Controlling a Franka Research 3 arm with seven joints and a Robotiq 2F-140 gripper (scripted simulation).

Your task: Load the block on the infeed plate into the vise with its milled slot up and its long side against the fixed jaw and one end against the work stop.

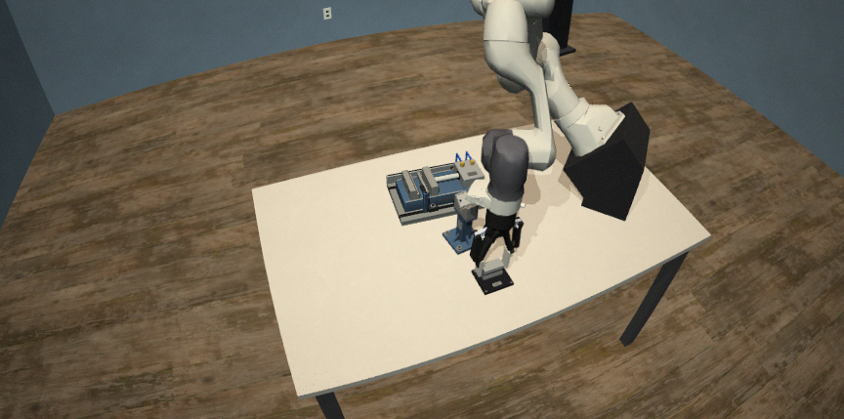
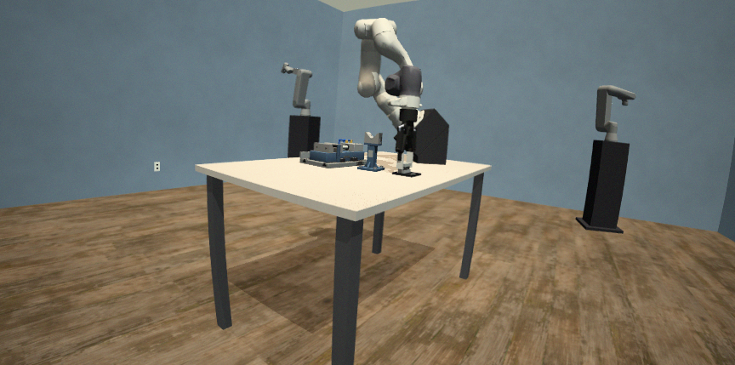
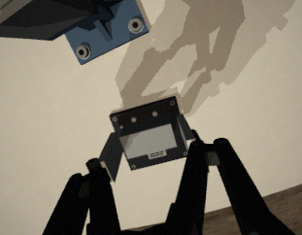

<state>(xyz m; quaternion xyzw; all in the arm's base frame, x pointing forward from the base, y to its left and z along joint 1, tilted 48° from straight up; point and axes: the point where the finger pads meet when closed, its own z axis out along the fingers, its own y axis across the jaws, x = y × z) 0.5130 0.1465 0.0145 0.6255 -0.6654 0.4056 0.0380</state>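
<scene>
My hand is 1 cm to the right of the part and 3 cm above it. Round my hand: black infeed plate (1 cm to the left, 5 cm below); then vise (7 cm behind, 34 cm to the right, 1 cm below); then air cylinder (16 cm behind, 31 cm to the right, 2 cm above).
</scene>
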